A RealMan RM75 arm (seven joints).
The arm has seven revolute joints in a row. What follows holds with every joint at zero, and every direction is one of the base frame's.
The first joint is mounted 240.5 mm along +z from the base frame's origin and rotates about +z.
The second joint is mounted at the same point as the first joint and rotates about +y.
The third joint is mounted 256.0 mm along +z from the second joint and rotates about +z.
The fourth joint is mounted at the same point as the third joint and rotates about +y.
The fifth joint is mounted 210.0 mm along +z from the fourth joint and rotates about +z.
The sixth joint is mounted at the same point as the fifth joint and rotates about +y.
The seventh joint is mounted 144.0 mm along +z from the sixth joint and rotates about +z.
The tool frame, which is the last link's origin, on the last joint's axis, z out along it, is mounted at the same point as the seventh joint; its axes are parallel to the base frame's.
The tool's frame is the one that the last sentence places.
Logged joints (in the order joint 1, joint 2, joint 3, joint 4, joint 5, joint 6, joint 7), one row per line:
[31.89, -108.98, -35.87, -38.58, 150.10, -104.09, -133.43]
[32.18, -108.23, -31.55, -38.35, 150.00, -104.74, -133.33]
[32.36, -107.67, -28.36, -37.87, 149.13, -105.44, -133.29]
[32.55, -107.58, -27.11, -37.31, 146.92, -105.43, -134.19]
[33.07, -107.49, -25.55, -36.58, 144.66, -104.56, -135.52]
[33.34, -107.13, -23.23, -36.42, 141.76, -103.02, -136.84]
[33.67, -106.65, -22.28, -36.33, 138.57, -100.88, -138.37]
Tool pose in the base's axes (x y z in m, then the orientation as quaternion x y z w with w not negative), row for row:
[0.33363, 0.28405, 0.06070, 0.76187, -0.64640, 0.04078, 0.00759]
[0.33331, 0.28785, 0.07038, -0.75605, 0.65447, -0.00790, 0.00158]
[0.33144, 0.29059, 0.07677, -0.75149, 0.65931, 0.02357, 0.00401]
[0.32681, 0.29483, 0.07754, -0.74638, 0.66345, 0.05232, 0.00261]
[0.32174, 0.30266, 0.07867, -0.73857, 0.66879, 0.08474, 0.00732]
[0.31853, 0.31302, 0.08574, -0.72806, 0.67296, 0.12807, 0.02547]
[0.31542, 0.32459, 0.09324, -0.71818, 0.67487, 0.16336, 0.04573]
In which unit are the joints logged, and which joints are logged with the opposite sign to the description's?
The joints are logged in degrees. Opposite sign: joint 2, joint 5, joint 7.
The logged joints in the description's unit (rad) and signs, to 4 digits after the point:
[0.5566, 1.9021, -0.6260, -0.6733, -2.6197, -1.8167, 2.3288]
[0.5616, 1.8890, -0.5507, -0.6693, -2.6180, -1.8281, 2.3270]
[0.5648, 1.8792, -0.4950, -0.6610, -2.6028, -1.8403, 2.3263]
[0.5681, 1.8776, -0.4732, -0.6512, -2.5642, -1.8401, 2.3421]
[0.5772, 1.8761, -0.4459, -0.6384, -2.5248, -1.8249, 2.3653]
[0.5819, 1.8698, -0.4054, -0.6356, -2.4742, -1.7980, 2.3883]
[0.5877, 1.8614, -0.3889, -0.6341, -2.4185, -1.7607, 2.4150]

